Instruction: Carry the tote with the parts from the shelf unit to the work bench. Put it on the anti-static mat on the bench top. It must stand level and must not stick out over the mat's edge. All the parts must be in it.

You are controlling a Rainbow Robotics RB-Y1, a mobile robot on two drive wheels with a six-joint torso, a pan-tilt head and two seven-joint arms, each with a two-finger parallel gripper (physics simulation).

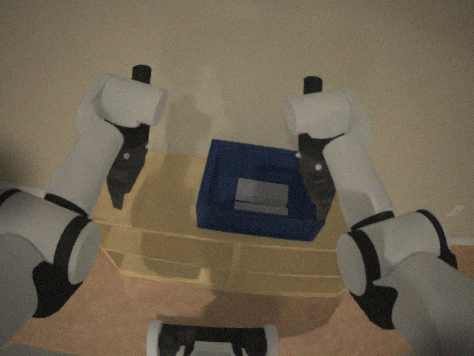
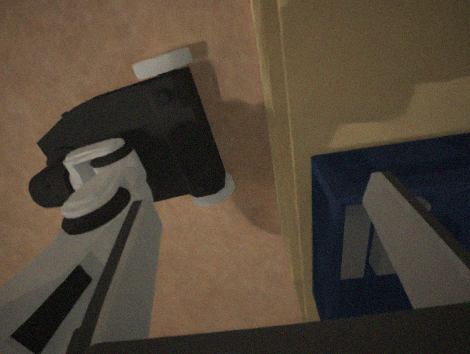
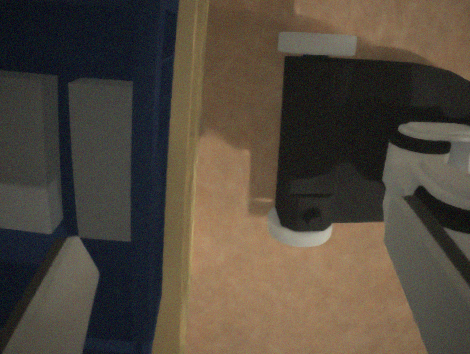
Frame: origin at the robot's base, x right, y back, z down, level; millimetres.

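Where they show: left gripper, between the fingertips: [image 1: 127,189] [image 2: 260,199]; right gripper, between the fingertips: [image 1: 314,200] [image 3: 234,239].
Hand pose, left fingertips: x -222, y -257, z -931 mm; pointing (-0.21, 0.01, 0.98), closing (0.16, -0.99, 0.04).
After its pixels a point has its place.
A blue tote [image 1: 255,228] {x 121, y -321, z -676 mm} [image 2: 327,285] {x 144, y -319, z -737 mm} [image 3: 100,35] {x 284, y -387, z -629 mm} stands on the top board of the wooden shelf unit [image 1: 170,180] {x -193, y -551, z -611 mm} [image 2: 350,60] {x -206, y -424, z -611 mm} [image 3: 182,200] {x 76, y -305, z -611 mm}. A large grey block [image 1: 262,191] {x 153, y -478, z -669 mm} [image 3: 27,150] {x 167, y -470, z -669 mm} and a narrower grey block [image 2: 355,242] {x 124, y -397, z -669 mm} [image 3: 102,160] {x 155, y -385, z -669 mm} lie in the tote. My left gripper [image 1: 118,206] [image 2: 260,199] {x -222, y -257, z -931 mm} is open and empty, to the left of the tote. My right gripper [image 1: 322,216] [image 3: 234,239] {x 225, y -256, z -933 mm} is open and empty at the tote's right side; it hides part of that wall. The work bench and the mat do not show.
A plain wall [image 1: 240,60] {x 40, y -715, z -1049 mm} rises behind the shelf unit. The brown floor [image 1: 175,310] {x -199, y -177, z -2 mm} [image 2: 215,280] {x 1001, y 228, z -1 mm} [image 3: 240,300] {x -666, y -167, z -1 mm} lies in front of it. My black wheeled base [image 2: 150,120] {x -106, y 99, z -169 mm} [image 3: 335,110] {x 109, y 36, z -191 mm} stands a short way from the shelf unit's front edge.
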